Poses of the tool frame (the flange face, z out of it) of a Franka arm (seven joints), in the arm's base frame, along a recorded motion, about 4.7 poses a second.
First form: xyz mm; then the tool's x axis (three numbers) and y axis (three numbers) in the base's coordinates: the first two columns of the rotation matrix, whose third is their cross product.
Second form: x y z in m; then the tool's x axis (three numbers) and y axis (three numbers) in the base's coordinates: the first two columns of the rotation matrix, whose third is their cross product. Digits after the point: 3 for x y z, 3 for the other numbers.
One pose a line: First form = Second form
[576 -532 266 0.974 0.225 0.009 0.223 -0.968 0.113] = [0.576 -0.532 0.266 0.974 0.225 0.009 0.223 -0.968 0.113]
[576 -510 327 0.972 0.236 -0.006 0.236 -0.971 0.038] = [0.576 -0.510 0.327 0.972 0.236 -0.006 0.236 -0.971 0.038]
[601 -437 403 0.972 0.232 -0.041 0.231 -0.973 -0.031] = [0.601 -0.437 0.403 0.972 0.232 -0.041 0.231 -0.973 -0.031]
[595 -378 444 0.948 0.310 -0.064 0.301 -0.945 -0.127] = [0.595 -0.378 0.444 0.948 0.310 -0.064 0.301 -0.945 -0.127]
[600 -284 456 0.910 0.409 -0.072 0.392 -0.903 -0.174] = [0.600 -0.284 0.456 0.910 0.409 -0.072 0.392 -0.903 -0.174]
